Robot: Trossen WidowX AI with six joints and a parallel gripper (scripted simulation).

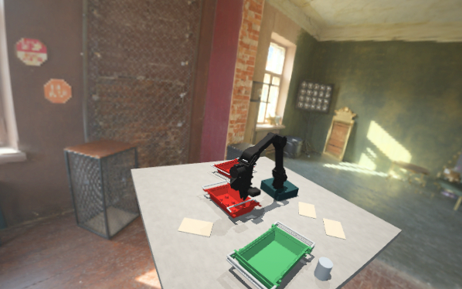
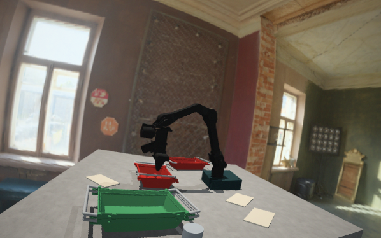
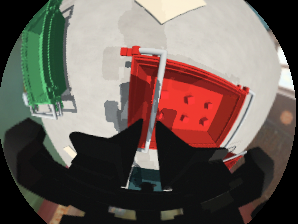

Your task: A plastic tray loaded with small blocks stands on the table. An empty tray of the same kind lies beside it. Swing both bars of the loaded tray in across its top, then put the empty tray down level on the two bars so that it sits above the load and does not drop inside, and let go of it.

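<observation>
The red tray lies 540 mm to the right of my gripper tip, 150 mm behind it and 40 mm below it.
</observation>
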